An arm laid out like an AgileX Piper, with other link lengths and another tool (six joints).
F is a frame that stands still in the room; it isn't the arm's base.
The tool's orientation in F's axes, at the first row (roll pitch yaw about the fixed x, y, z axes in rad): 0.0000 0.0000 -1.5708
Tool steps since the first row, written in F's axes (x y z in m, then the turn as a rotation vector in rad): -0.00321 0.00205 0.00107 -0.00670 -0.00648 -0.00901; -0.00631 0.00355 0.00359 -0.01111 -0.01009 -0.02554; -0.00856 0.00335 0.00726 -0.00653 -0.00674 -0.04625; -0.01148 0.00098 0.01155 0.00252 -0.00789 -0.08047; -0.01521 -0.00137 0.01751 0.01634 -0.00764 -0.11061
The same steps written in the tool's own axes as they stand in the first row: -0.00205 -0.00321 0.00107 0.00648 -0.00670 -0.00901; -0.00355 -0.00631 0.00359 0.01009 -0.01111 -0.02554; -0.00335 -0.00856 0.00726 0.00674 -0.00653 -0.04625; -0.00098 -0.01148 0.01155 0.00789 0.00252 -0.08047; 0.00137 -0.01521 0.01751 0.00764 0.01634 -0.11061
